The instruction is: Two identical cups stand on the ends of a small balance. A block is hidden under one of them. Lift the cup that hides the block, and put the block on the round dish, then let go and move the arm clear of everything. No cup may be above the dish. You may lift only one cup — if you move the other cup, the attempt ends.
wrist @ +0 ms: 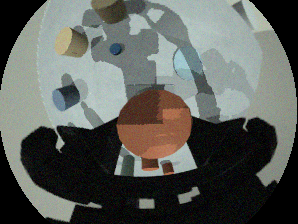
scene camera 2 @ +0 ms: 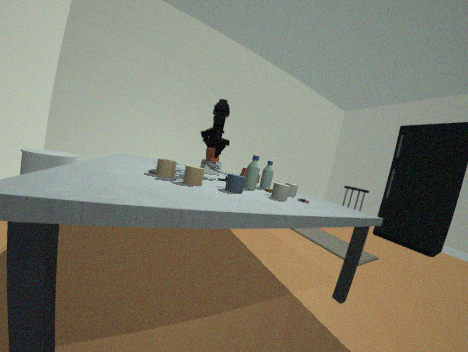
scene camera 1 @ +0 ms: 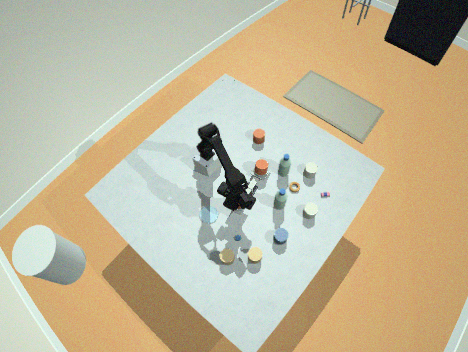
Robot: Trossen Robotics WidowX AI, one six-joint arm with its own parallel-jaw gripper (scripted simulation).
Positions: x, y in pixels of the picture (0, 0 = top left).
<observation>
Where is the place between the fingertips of my gripper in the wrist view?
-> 152, 115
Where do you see an orange cup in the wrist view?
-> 156, 123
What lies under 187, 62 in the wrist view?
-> A round pale blue dish.
</observation>
